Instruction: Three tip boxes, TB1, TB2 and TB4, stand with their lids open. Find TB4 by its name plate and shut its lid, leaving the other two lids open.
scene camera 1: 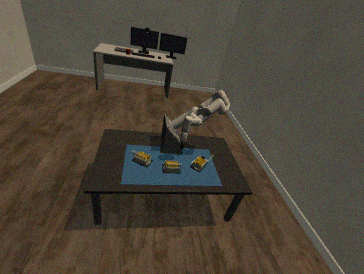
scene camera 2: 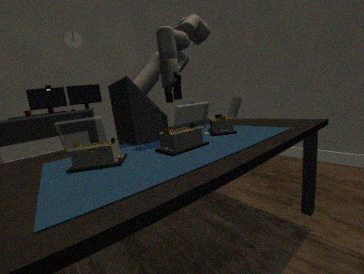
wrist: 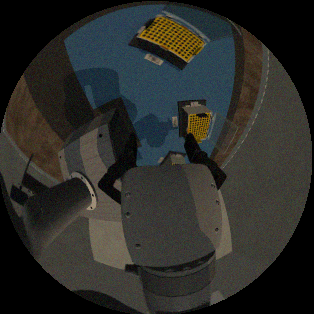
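Where they show: gripper, fingertip midpoint: [scene camera 1: 181,146] [scene camera 2: 173,101] [wrist: 161,138]; arm's base at its link origin: [scene camera 1: 171,126] [scene camera 2: 132,97] [wrist: 82,190].
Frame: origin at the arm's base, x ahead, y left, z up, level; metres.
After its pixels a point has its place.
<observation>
Three tip boxes with yellow tip racks and clear lids stand open: a left box [scene camera 1: 143,159] @[x 0.410, y -0.224, z -0.111 m] [scene camera 2: 94,156] @[x 0.365, y -0.248, z -0.170 m], a middle box [scene camera 1: 172,169] @[x 0.461, y 0.026, z -0.130 m] [scene camera 2: 184,140] @[x 0.435, y 0.013, z -0.171 m] and a right box [scene camera 1: 201,163] [scene camera 2: 223,126] @[x 0.356, y 0.259, z -0.173 m]. In the wrist view a box [wrist: 172,42] @[x 0.301, y 0.272, z -0.149 m] is at the top, a second box [wrist: 198,126] @[x 0.392, y 0.032, z -0.149 m] is right of centre and a third box [wrist: 177,159] @[x 0.346, y -0.180, z -0.169 m] is partly hidden by the gripper. Small white name plates [wrist: 154,59] @[x 0.269, y 0.234, z -0.204 m] [wrist: 174,121] @[x 0.324, y 0.020, z -0.204 m] are too blurred to read, so I cannot tell which is TB4. My gripper [scene camera 1: 183,146] @[x 0.247, y 0.097, z -0.044 m] [scene camera 2: 173,97] @[x 0.247, y 0.097, z -0.044 m] [wrist: 161,138] @[x 0.247, y 0.097, z -0.044 m] is open and empty, above the mat near the robot's pedestal, apart from the boxes.
The boxes stand on a blue mat [scene camera 1: 134,177] @[x 0.532, y -0.275, z -0.206 m] [scene camera 2: 150,172] @[x 0.522, y -0.144, z -0.206 m] [wrist: 150,95] @[x 0.249, y 0.125, z -0.206 m] on a dark table [scene camera 1: 107,150] @[x 0.234, y -0.567, z -0.209 m]. The dark wedge-shaped pedestal [scene camera 1: 167,139] @[x 0.157, y -0.033, z -0.055 m] [scene camera 2: 135,115] @[x 0.158, y -0.046, z -0.083 m] stands at the mat's back edge. A desk [scene camera 1: 109,49] with two monitors is farther back.
</observation>
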